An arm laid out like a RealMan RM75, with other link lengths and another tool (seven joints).
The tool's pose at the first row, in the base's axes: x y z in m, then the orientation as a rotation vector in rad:
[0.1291 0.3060 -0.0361 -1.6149 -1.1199 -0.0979]
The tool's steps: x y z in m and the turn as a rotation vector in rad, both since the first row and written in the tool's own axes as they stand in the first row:
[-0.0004 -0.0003 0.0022 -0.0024 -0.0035 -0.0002]
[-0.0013 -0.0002 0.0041 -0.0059 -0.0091 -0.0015]
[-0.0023 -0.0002 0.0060 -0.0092 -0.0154 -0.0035]
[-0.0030 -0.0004 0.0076 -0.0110 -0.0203 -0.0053]
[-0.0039 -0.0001 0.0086 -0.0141 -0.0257 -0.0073]
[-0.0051 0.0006 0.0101 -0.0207 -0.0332 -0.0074]
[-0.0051 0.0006 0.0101 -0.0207 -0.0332 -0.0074]
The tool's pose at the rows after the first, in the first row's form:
[0.1276 0.3075 -0.0370 -1.6177 -1.1230 -0.0966]
[0.1263 0.3085 -0.0383 -1.6212 -1.1288 -0.0950]
[0.1249 0.3094 -0.0396 -1.6244 -1.1356 -0.0932]
[0.1236 0.3102 -0.0405 -1.6260 -1.1410 -0.0915]
[0.1229 0.3105 -0.0416 -1.6288 -1.1472 -0.0902]
[0.1220 0.3110 -0.0434 -1.6361 -1.1538 -0.0881]
[0.1220 0.3110 -0.0434 -1.6361 -1.1538 -0.0881]

